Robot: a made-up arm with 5 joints. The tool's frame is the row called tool.
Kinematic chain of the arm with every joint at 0, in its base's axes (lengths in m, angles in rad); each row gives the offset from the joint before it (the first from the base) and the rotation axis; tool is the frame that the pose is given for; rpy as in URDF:
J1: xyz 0.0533 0 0.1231 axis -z
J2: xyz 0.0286 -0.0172 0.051 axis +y
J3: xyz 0.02 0 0.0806 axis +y
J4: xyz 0.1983 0 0.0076 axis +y
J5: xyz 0.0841 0.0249 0 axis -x
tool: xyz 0 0 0 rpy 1.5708 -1.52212 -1.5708
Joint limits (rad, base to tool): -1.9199..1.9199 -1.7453..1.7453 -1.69..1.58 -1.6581..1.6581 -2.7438..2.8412
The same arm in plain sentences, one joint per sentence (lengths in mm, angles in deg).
The arm has five revolute joints in a row. What follows holds with every joint at zero, and every direction is one of the base frame's.
Joint 1 is mounted 53.3 mm along +x and 123.1 mm along +z from the base frame's origin and rotates about -z, from -110.00 to 110.00 deg.
Joint 2 is mounted 28.6 mm along +x and 17.2 mm along -y and 51.0 mm along +z from joint 1 and rotates about +y, from -100.00 to 100.00 deg.
Joint 3 is mounted 20.0 mm along +x and 80.6 mm along +z from joint 2 and rotates about +y, from -96.83 to 90.53 deg.
Joint 4 is mounted 198.3 mm along +x and 7.6 mm along +z from joint 3 and rotates about +y, from -95.00 to 95.00 deg.
Joint 5 is mounted 84.1 mm along +x and 24.9 mm along +y from joint 4 and rotates about -x, from -157.21 to 162.79 deg.
The tool frame, which is the frame that the pose is given for, is mounted at the same point as joint 5; its axes are the base frame's turned by roll 90.00, pitch -87.21 and yaw -90.00 deg (as in URDF: about the fixed x, then y, then z).

